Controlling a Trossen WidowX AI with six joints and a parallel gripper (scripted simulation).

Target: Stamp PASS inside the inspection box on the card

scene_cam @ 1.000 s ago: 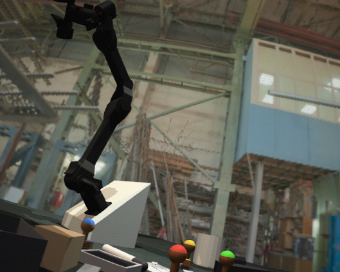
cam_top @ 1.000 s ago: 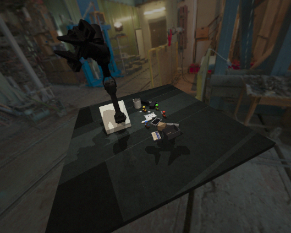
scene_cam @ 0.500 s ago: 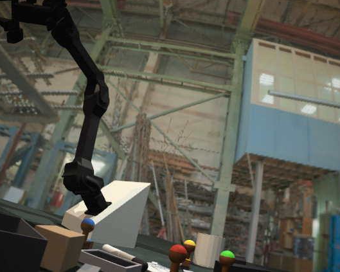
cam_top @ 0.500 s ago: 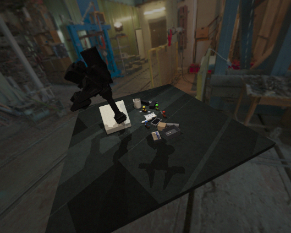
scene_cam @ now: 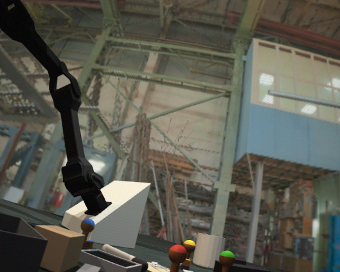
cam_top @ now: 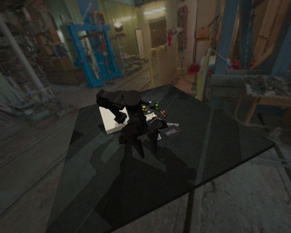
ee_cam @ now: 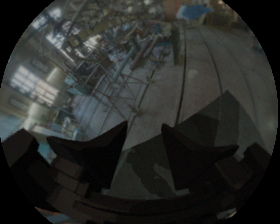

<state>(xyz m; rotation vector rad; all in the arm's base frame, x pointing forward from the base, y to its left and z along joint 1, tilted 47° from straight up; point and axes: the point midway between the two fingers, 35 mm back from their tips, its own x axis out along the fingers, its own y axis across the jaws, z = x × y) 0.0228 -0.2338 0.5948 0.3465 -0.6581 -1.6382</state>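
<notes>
Now: gripper tip 390 mm short of the green-knobbed stamp, 660 mm to the right of it and 280 mm above it. The rest, counted from my gripper tip: blue stamp 190 mm ahead, 490 mm to the left, 280 mm below; grey bin 300 mm ahead, 300 mm to the left, 290 mm below; cardboard box 280 mm ahead, 390 mm to the left, 280 mm below.
</notes>
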